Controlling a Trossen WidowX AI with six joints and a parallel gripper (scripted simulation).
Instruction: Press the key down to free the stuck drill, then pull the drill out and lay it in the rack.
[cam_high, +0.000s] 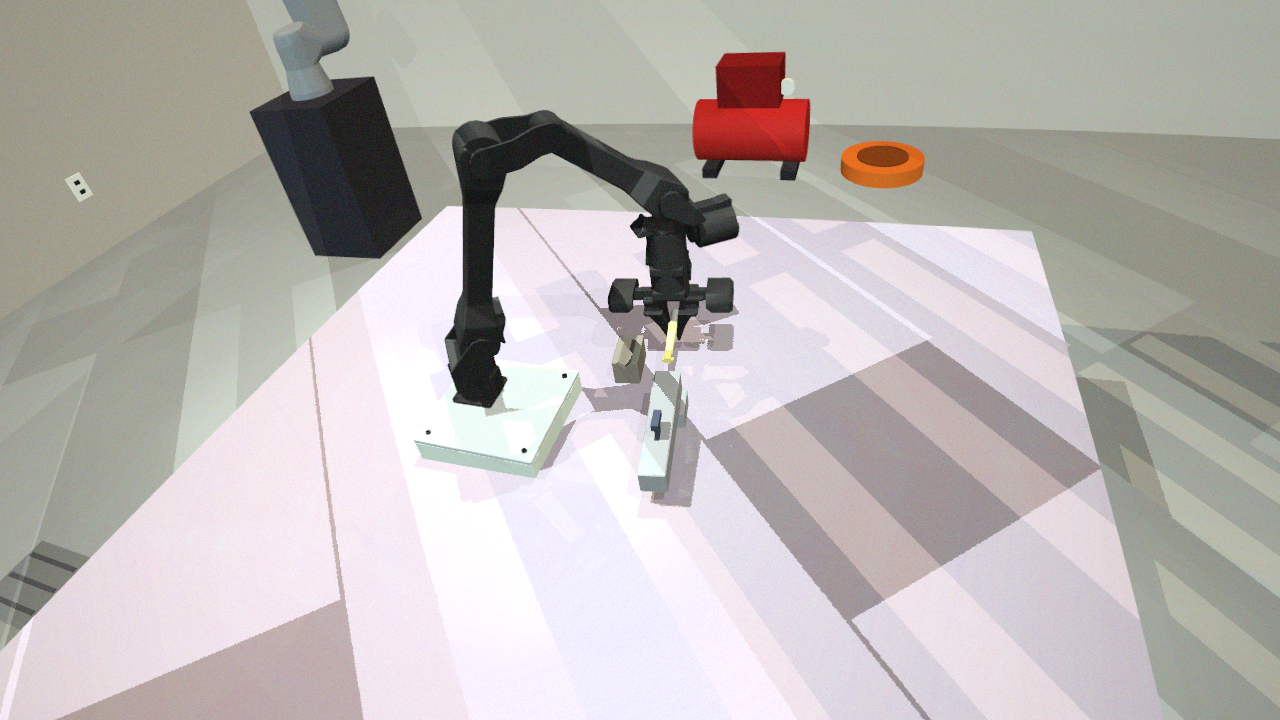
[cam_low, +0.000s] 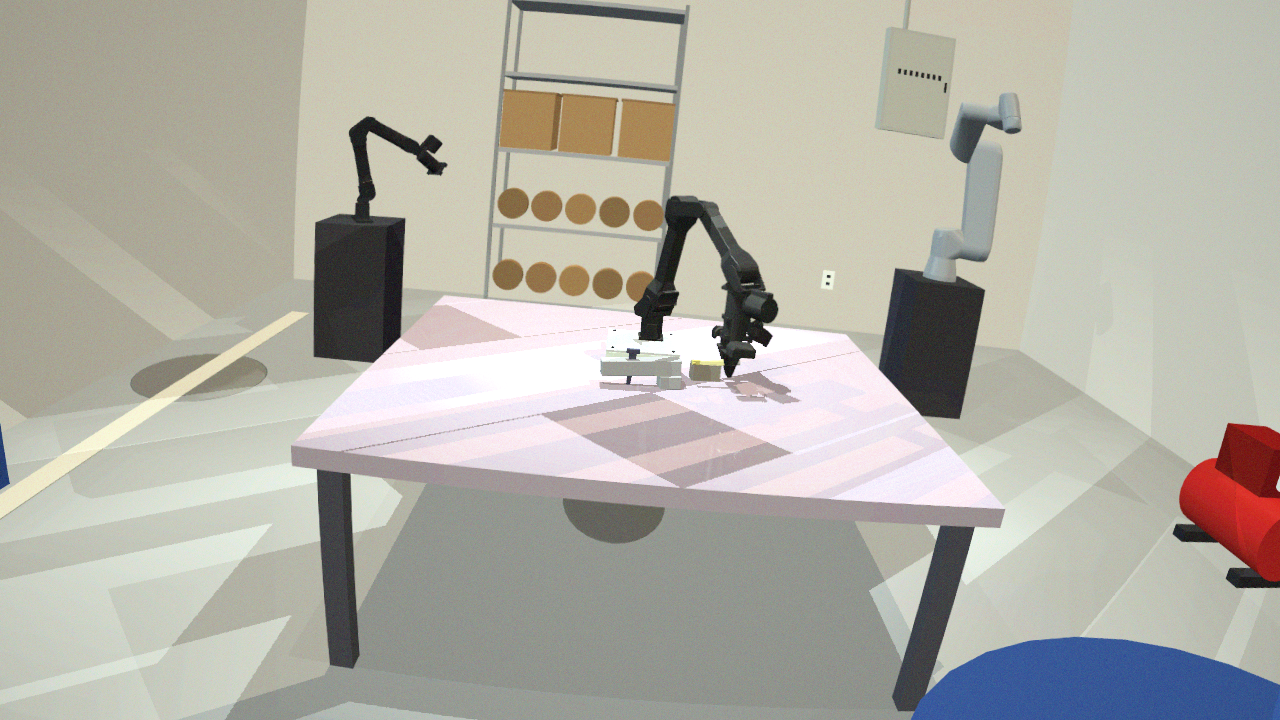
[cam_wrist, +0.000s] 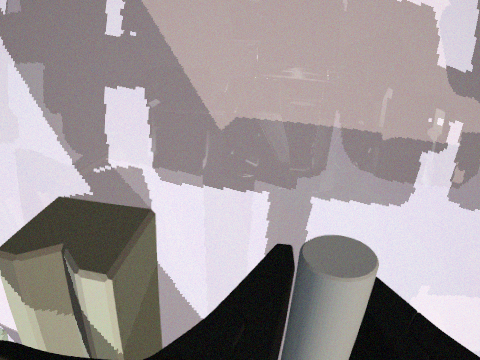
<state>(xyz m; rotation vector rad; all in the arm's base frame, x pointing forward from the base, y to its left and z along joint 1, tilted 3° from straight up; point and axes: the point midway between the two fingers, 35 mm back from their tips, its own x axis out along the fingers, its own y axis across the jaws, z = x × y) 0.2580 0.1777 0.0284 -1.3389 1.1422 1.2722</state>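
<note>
My gripper tip is 4 cm to the left of the drill, 3 cm below it and 1 cm short of it. Round my gripper tip: dark blue key: 23 cm to the right, 3 cm ahead, 2 cm above; then rack: 6 cm behind, 5 cm to the right, 1 cm below; then pale housing block: 20 cm to the right, 3 cm ahead, 1 cm above.
</note>
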